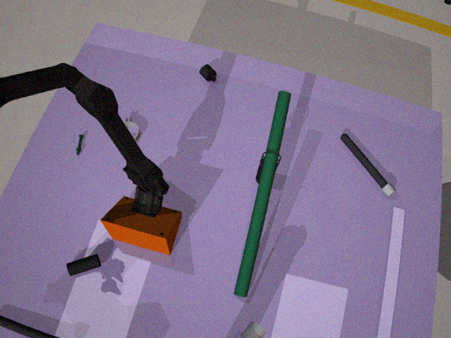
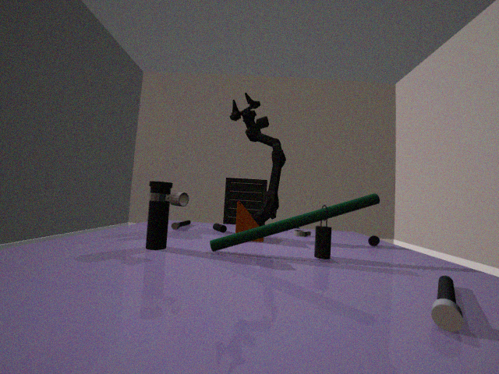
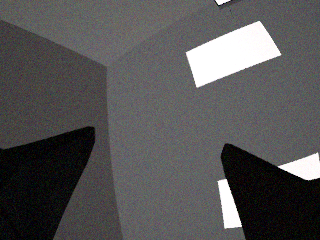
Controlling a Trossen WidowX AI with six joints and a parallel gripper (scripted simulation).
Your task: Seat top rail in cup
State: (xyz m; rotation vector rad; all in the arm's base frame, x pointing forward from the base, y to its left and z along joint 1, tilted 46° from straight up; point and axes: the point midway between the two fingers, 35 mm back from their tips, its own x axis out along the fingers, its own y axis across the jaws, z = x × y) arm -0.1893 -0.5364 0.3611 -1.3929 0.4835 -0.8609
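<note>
Now: the grey rail-end cup 500 mm ahead of my gripper tip, 130 mm to the right of it and 580 mm below it. Round my gripper tip: short black post (450 mm ahead, 330 mm to the left, 630 mm below); then small green bolt (110 mm behind, 290 mm to the left, 720 mm below); then short black cylinder (50 mm ahead, 50 mm to the right, 710 mm below).
</note>
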